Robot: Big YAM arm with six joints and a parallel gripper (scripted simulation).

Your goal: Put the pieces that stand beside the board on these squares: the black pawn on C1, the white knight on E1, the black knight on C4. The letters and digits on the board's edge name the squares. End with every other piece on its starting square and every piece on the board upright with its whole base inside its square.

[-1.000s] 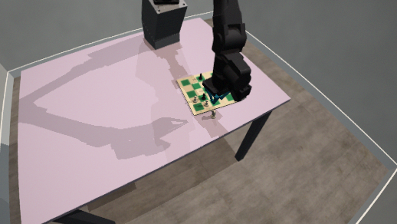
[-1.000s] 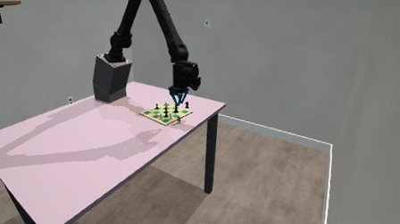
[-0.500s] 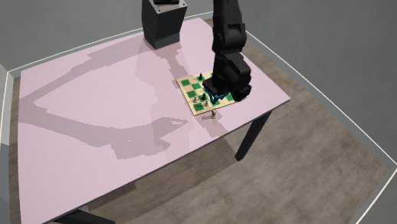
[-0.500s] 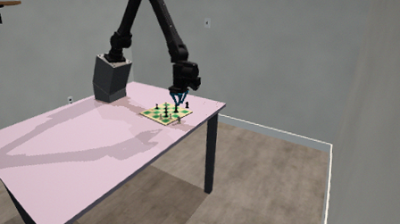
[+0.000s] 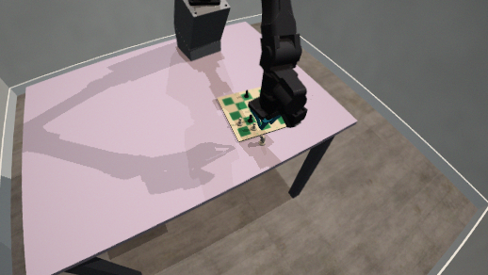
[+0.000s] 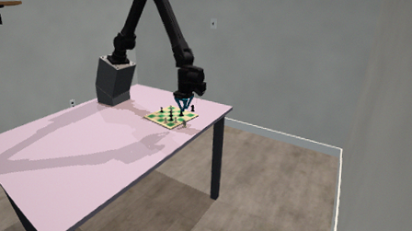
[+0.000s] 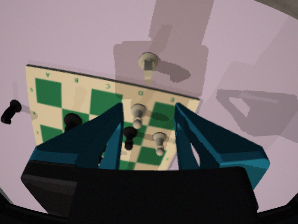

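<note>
The white knight lies 8 cm below my hand. Also, from my hand: black knight 12 cm behind, 17 cm to the left, 8 cm below; chessboard 14 cm behind, 3 cm to the left, 10 cm below.
</note>
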